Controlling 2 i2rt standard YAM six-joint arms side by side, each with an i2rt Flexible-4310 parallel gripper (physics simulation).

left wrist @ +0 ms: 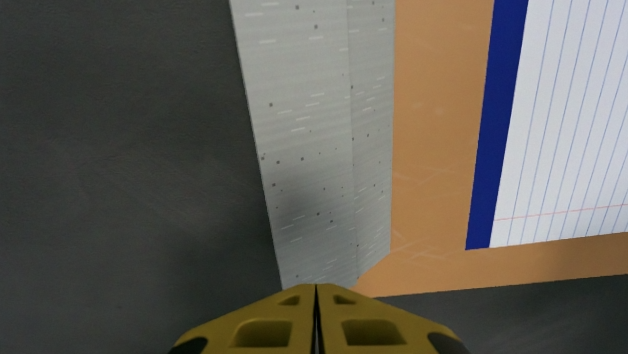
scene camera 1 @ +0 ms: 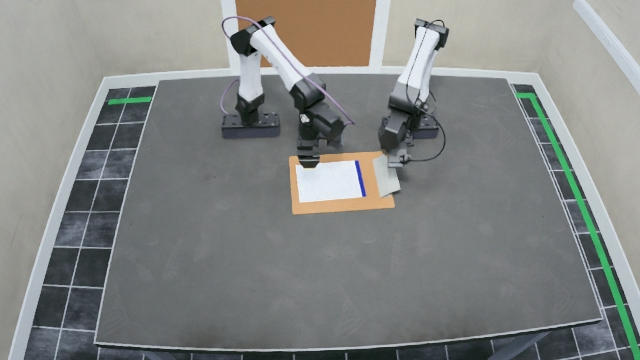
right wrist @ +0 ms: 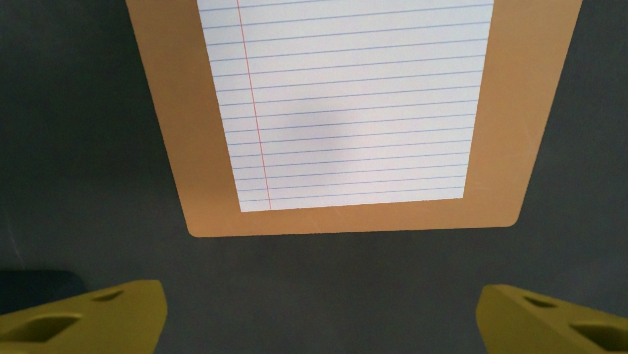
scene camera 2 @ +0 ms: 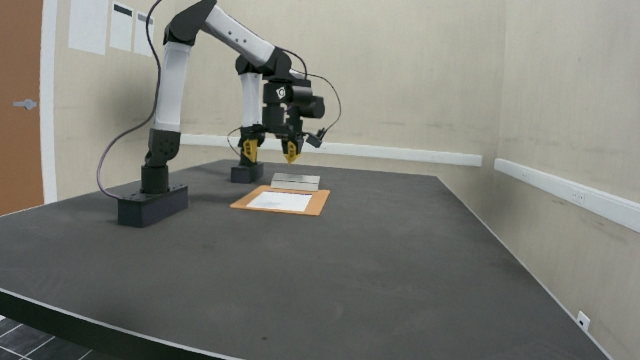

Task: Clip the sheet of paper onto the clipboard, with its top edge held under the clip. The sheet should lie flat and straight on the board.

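The clipboard (scene camera 1: 327,206) (scene camera 2: 320,202) (left wrist: 435,100) (right wrist: 170,100) is an orange-brown board. Its grey clip (scene camera 1: 386,177) (scene camera 2: 295,182) (left wrist: 310,125) is at one end and looks raised. The white ruled sheet (scene camera 1: 327,182) (scene camera 2: 280,201) (left wrist: 575,125) (right wrist: 350,115) lies flat on the board. Its blue top strip (scene camera 1: 360,178) (left wrist: 500,115) is apart from the clip, with bare board between. My left gripper (scene camera 1: 396,164) (left wrist: 316,298) is shut and empty, above the clip's upper end in scene camera 1. My right gripper (scene camera 1: 309,165) (right wrist: 320,296) is open and empty, above the board's far left part.
The grey table (scene camera 1: 250,275) (scene camera 2: 350,280) surrounds the clipboard. Both arm bases (scene camera 1: 250,129) (scene camera 1: 425,131) stand behind it in scene camera 1. The two forearms are close together over the board's back side.
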